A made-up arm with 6 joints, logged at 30 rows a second.
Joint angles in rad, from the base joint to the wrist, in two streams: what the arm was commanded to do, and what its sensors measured. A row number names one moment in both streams.
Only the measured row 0 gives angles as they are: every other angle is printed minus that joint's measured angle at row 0.
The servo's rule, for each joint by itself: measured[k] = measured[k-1] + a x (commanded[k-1-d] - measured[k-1]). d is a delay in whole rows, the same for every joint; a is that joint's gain. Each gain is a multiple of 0.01, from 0.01 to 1. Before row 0 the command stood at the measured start. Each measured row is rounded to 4 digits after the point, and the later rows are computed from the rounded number. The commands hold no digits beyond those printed.
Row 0, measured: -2.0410, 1.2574, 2.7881, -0.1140, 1.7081, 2.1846
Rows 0 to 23, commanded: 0.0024, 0.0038, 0.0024, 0.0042, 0.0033, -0.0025; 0.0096, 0.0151, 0.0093, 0.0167, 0.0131, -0.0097; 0.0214, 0.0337, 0.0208, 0.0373, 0.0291, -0.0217; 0.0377, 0.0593, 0.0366, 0.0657, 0.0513, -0.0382; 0.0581, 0.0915, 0.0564, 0.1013, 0.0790, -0.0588; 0.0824, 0.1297, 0.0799, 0.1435, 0.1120, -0.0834; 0.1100, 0.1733, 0.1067, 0.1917, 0.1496, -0.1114; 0.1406, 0.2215, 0.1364, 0.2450, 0.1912, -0.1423; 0.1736, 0.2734, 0.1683, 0.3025, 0.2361, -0.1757; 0.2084, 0.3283, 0.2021, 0.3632, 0.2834, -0.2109; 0.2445, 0.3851, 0.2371, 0.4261, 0.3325, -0.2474; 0.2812, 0.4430, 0.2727, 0.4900, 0.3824, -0.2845; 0.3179, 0.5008, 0.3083, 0.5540, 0.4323, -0.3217; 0.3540, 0.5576, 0.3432, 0.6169, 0.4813, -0.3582; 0.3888, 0.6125, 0.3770, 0.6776, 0.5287, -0.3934; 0.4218, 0.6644, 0.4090, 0.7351, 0.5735, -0.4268; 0.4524, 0.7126, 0.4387, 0.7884, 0.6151, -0.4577; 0.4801, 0.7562, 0.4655, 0.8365, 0.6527, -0.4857; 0.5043, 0.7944, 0.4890, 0.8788, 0.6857, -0.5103; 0.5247, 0.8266, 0.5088, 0.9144, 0.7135, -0.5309; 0.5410, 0.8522, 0.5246, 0.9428, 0.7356, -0.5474; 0.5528, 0.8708, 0.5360, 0.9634, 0.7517, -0.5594; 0.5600, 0.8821, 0.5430, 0.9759, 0.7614, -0.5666; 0.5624, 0.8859, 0.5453, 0.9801, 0.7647, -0.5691
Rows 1 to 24, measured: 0.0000, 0.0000, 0.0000, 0.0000, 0.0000, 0.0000; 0.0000, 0.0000, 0.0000, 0.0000, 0.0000, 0.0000; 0.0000, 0.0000, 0.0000, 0.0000, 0.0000, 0.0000; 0.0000, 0.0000, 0.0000, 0.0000, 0.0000, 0.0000; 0.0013, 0.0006, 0.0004, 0.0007, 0.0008, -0.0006; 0.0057, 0.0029, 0.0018, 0.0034, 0.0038, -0.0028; 0.0140, 0.0078, 0.0048, 0.0092, 0.0099, -0.0073; 0.0266, 0.0160, 0.0099, 0.0188, 0.0198, -0.0147; 0.0433, 0.0281, 0.0173, 0.0328, 0.0340, -0.0253; 0.0640, 0.0444, 0.0273, 0.0516, 0.0527, -0.0392; 0.0884, 0.0650, 0.0400, 0.0754, 0.0760, -0.0565; 0.1161, 0.0900, 0.0554, 0.1042, 0.1036, -0.0771; 0.1466, 0.1193, 0.0735, 0.1379, 0.1354, -0.1008; 0.1794, 0.1527, 0.0941, 0.1762, 0.1709, -0.1272; 0.2139, 0.1899, 0.1170, 0.2187, 0.2097, -0.1560; 0.2496, 0.2304, 0.1419, 0.2648, 0.2511, -0.1868; 0.2858, 0.2737, 0.1685, 0.3140, 0.2946, -0.2192; 0.3219, 0.3191, 0.1965, 0.3655, 0.3394, -0.2526; 0.3574, 0.3660, 0.2254, 0.4186, 0.3848, -0.2864; 0.3915, 0.4137, 0.2548, 0.4724, 0.4301, -0.3201; 0.4238, 0.4615, 0.2842, 0.5261, 0.4745, -0.3531; 0.4536, 0.5087, 0.3132, 0.5789, 0.5173, -0.3849; 0.4805, 0.5544, 0.3413, 0.6299, 0.5577, -0.4150; 0.5039, 0.5980, 0.3681, 0.6783, 0.5951, -0.4428
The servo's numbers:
d 4
a 0.53 0.16 0.16 0.17 0.24 0.24

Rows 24 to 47, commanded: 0.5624, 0.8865, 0.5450, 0.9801, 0.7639, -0.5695; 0.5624, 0.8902, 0.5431, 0.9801, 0.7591, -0.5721; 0.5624, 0.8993, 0.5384, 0.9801, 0.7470, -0.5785; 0.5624, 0.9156, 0.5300, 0.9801, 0.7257, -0.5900; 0.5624, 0.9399, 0.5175, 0.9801, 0.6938, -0.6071; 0.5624, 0.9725, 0.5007, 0.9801, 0.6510, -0.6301; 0.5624, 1.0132, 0.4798, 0.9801, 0.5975, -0.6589; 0.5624, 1.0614, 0.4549, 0.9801, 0.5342, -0.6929; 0.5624, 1.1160, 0.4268, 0.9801, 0.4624, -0.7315; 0.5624, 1.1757, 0.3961, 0.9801, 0.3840, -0.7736; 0.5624, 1.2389, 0.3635, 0.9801, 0.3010, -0.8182; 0.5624, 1.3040, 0.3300, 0.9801, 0.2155, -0.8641; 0.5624, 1.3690, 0.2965, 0.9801, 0.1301, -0.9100; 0.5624, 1.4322, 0.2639, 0.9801, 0.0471, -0.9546; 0.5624, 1.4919, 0.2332, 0.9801, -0.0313, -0.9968; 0.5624, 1.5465, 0.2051, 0.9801, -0.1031, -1.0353; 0.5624, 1.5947, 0.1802, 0.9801, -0.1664, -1.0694; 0.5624, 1.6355, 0.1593, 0.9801, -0.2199, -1.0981; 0.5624, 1.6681, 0.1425, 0.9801, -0.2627, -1.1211; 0.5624, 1.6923, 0.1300, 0.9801, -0.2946, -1.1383; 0.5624, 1.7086, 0.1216, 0.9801, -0.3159, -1.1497; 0.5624, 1.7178, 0.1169, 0.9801, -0.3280, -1.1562; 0.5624, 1.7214, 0.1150, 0.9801, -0.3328, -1.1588; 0.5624, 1.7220, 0.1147, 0.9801, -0.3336, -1.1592
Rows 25 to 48, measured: 0.5236, 0.6387, 0.3931, 0.7233, 0.6288, -0.4679; 0.5391, 0.6758, 0.4160, 0.7641, 0.6583, -0.4899; 0.5502, 0.7088, 0.4363, 0.8001, 0.6830, -0.5083; 0.5567, 0.7371, 0.4537, 0.8307, 0.7026, -0.5229; 0.5597, 0.7610, 0.4683, 0.8561, 0.7173, -0.5341; 0.5611, 0.7817, 0.4803, 0.8772, 0.7273, -0.5432; 0.5618, 0.8005, 0.4896, 0.8947, 0.7320, -0.5517; 0.5621, 0.8189, 0.4961, 0.9092, 0.7305, -0.5609; 0.5623, 0.8383, 0.4995, 0.9213, 0.7217, -0.5720; 0.5624, 0.8598, 0.4997, 0.9313, 0.7047, -0.5859; 0.5624, 0.8843, 0.4965, 0.9396, 0.6790, -0.6034; 0.5624, 0.9126, 0.4898, 0.9465, 0.6442, -0.6249; 0.5624, 0.9451, 0.4797, 0.9522, 0.6006, -0.6505; 0.5624, 0.9820, 0.4663, 0.9569, 0.5486, -0.6800; 0.5624, 1.0231, 0.4499, 0.9608, 0.4892, -0.7132; 0.5624, 1.0680, 0.4307, 0.9641, 0.4235, -0.7494; 0.5624, 1.1162, 0.4092, 0.9668, 0.3531, -0.7879; 0.5624, 1.1668, 0.3860, 0.9691, 0.2797, -0.8279; 0.5624, 1.2188, 0.3616, 0.9710, 0.2051, -0.8684; 0.5624, 1.2712, 0.3366, 0.9725, 0.1311, -0.9085; 0.5624, 1.3230, 0.3116, 0.9738, 0.0597, -0.9471; 0.5624, 1.3730, 0.2872, 0.9749, -0.0074, -0.9833; 0.5624, 1.4202, 0.2640, 0.9758, -0.0687, -1.0164; 0.5624, 1.4637, 0.2426, 0.9765, -0.1229, -1.0457
